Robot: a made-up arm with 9 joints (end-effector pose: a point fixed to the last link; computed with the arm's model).
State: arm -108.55 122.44 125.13 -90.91 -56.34 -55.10 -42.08 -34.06 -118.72
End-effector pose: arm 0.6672 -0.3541 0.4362 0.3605 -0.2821 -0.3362 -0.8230
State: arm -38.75 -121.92 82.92 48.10 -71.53 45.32 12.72 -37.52 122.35
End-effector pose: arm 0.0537 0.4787 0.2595 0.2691 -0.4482 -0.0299 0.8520
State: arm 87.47 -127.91 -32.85 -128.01 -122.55 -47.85 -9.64 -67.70 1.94
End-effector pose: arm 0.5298 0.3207 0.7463 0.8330 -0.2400 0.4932 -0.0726
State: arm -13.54 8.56 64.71 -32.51 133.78 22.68 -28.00 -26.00 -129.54
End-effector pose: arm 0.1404 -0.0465 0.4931 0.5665 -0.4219 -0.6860 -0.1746
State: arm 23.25 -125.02 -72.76 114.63 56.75 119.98 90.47 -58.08 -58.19
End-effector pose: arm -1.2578 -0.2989 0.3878 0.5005 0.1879 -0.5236 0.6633
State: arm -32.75 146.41 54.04 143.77 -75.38 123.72 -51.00 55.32 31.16
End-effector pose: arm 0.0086 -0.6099 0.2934 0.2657 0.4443 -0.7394 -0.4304
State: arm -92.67 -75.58 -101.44 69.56 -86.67 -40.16 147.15 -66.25 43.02
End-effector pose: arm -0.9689 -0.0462 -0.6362 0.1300 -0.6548 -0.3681 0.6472
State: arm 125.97 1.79 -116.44 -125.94 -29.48 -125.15 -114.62 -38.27 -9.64
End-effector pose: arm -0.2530 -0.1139 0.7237 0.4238 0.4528 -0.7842 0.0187
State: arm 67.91 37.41 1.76 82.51 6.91 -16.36 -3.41 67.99 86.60
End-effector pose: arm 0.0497 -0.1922 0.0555 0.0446 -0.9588 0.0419 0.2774
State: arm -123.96 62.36 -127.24 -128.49 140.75 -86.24 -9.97 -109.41 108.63
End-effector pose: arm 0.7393 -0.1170 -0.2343 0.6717 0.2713 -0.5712 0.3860
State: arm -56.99 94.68 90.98 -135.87 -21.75 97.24 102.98 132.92 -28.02
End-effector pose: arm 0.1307 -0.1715 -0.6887 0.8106 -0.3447 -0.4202 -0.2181
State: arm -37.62 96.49 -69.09 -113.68 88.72 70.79 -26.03 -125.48 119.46
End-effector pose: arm -0.3688 -0.1313 -0.0219 0.2649 -0.7183 -0.4792 -0.4291
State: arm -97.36 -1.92 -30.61 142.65 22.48 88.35 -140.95 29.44 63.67
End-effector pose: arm 0.3499 0.1439 0.3442 0.8711 0.3001 -0.3881 -0.0228
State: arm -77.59 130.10 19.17 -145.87 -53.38 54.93 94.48 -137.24 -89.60
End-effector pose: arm -0.4493 -0.7106 -0.3139 0.4641 0.0868 -0.1205 0.8732
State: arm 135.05 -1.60 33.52 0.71 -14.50 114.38 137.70 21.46 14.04
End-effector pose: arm -0.4008 -0.0983 -0.1800 0.3638 -0.2685 0.6115 -0.6494
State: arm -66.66 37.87 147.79 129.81 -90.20 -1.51 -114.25 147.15 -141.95
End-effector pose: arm 0.2175 -0.1761 -0.8672 0.2278 -0.6089 0.4233 -0.6310
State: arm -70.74 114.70 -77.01 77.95 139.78 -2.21 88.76 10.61 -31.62
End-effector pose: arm -0.2056 0.2502 0.1143 0.6021 -0.3324 -0.2410 0.6848
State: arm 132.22 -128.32 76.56 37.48 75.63 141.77 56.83 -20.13 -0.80
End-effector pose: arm -0.1475 0.7972 -0.3065 0.5574 -0.3556 0.5453 0.5152
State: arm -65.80 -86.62 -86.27 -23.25 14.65 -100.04 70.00 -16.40 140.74
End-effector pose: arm -0.1830 -0.2116 0.2725 0.5761 -0.0089 -0.6211 0.5313
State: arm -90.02 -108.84 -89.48 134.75 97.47 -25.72 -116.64 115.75 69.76
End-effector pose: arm -0.0728 -0.2333 -0.2835 0.1107 -0.3260 -0.8665 0.3615
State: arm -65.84 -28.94 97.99 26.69 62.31 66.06 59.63 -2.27 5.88
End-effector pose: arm -0.0171 -0.4417 0.5812 0.2191 -0.6062 -0.1277 -0.7538
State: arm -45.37 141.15 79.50 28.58 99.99 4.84 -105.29 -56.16 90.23
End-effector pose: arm -0.0336 -0.3216 -0.2689 0.4524 0.4487 0.7701 -0.0302
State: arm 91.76 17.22 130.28 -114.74 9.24 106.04 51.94 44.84 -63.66
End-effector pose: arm -0.0463 0.0503 1.2588 0.5338 -0.5364 -0.5062 -0.4137
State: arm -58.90 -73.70 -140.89 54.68 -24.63 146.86 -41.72 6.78 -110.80
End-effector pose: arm -0.6995 -0.9532 -0.2559 0.2046 0.7567 -0.5234 -0.3340
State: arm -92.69 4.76 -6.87 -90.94 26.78 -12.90 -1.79 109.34 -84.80
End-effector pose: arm 0.0106 -0.1842 -0.1037 0.1803 0.1422 0.9514 0.2051
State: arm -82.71 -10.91 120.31 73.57 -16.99 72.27 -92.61 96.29 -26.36
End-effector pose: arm -0.5651 -0.0647 -0.1626 0.6891 -0.0643 0.2744 -0.6676
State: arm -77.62 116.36 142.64 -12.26 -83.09 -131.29 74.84 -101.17 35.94
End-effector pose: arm 0.8526 -0.5716 0.6305 0.5267 -0.0005 0.4811 -0.7008
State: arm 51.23 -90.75 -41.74 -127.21 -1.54 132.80 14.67 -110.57 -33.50
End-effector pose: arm 0.1339 -1.0428 0.7713 0.2368 0.2308 -0.2107 0.9199
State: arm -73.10 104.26 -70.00 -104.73 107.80 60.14 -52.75 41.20 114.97
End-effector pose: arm -0.2844 -0.2516 -0.0743 0.1052 -0.6196 0.1437 0.7645
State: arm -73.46 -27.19 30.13 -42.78 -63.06 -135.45 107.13 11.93 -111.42
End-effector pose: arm -0.6034 0.0073 -0.0147 0.1784 0.1183 0.9363 -0.2784
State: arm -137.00 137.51 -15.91 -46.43 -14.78 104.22 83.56 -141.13 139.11
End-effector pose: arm -0.4739 0.4396 -0.3331 0.3365 0.9349 -0.0212 0.1113
